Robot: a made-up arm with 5 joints. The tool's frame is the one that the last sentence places. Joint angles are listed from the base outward.
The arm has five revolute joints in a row. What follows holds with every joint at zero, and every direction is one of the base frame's.
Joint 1 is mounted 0.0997 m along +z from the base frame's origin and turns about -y.
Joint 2 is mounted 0.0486 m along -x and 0.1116 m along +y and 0.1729 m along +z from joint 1 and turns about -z.
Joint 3 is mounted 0.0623 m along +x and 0.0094 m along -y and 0.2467 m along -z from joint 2 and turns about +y.
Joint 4 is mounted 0.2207 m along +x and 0.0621 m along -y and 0.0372 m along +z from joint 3 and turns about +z.
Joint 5 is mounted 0.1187 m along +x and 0.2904 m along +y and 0.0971 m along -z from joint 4 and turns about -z.
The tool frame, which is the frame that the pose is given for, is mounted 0.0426 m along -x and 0.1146 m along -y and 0.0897 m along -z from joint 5; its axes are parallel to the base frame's.
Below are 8 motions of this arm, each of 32 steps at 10 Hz.
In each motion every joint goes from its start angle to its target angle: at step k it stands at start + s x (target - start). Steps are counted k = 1, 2, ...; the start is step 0. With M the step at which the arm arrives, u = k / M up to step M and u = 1 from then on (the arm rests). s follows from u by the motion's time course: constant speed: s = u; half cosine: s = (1 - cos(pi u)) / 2; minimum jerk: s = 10 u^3 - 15 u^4 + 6 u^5.
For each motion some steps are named. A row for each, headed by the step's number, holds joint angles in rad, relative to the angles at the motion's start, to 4 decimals.
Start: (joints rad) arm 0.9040 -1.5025 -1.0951 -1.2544 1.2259
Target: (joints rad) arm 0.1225 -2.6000 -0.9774 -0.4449 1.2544
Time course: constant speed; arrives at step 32
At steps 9, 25, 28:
9: -0.2198 -0.3087 0.0331 0.2277 0.0080
25: -0.6105 -0.8574 0.0920 0.6324 0.0223
28: -0.6838 -0.9603 0.1030 0.7083 0.0249

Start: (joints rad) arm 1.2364 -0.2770 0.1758 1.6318 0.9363
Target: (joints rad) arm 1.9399 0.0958 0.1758 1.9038 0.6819
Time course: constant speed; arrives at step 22
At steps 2, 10, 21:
2: 0.0640 0.0339 0.0000 0.0247 -0.0231
10: 0.3198 0.1695 0.0000 0.1236 -0.1156
21: 0.6715 0.3559 0.0000 0.2596 -0.2428

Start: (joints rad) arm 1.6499 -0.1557 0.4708 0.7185 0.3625
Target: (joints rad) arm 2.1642 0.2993 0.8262 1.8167 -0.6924
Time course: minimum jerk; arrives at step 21
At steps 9, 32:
9: 0.1892 0.1674 0.1307 0.4040 -0.3881
32: 0.5143 0.4550 0.3554 1.0982 -1.0549

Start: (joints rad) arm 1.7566 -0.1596 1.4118 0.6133 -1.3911
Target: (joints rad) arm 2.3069 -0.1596 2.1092 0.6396 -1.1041
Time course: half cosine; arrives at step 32
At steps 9, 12, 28, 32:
9: 0.1006 0.0000 0.1275 0.0048 0.0525
12: 0.1699 0.0000 0.2153 0.0081 0.0886
28: 0.5294 0.0000 0.6709 0.0253 0.2761
32: 0.5503 0.0000 0.6974 0.0263 0.2870

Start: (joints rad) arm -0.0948 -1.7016 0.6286 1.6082 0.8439
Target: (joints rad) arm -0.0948 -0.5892 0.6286 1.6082 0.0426
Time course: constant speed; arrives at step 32
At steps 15, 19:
15: 0.0000 0.5214 0.0000 0.0000 -0.3756
19: 0.0000 0.6605 0.0000 0.0000 -0.4758

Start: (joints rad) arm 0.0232 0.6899 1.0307 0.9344 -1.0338
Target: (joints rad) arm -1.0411 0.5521 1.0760 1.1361 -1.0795
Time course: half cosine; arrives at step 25
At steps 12, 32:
12: -0.4987 -0.0646 0.0212 0.0945 -0.0214
32: -1.0643 -0.1378 0.0453 0.2017 -0.0457

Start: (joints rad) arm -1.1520 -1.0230 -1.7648 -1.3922 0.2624
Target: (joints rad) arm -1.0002 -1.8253 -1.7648 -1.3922 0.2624
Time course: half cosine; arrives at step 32
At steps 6, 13, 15, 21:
6: 0.0128 -0.0676 0.0000 0.0000 0.0000
13: 0.0539 -0.2847 0.0000 0.0000 0.0000
15: 0.0685 -0.3618 0.0000 0.0000 0.0000
21: 0.1117 -0.5903 0.0000 0.0000 0.0000

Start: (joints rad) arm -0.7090 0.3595 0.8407 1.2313 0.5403
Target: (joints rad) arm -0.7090 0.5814 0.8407 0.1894 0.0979
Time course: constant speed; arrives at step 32
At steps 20, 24, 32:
20: 0.0000 0.1387 0.0000 -0.6512 -0.2765
24: 0.0000 0.1664 0.0000 -0.7814 -0.3318
32: 0.0000 0.2219 0.0000 -1.0419 -0.4424

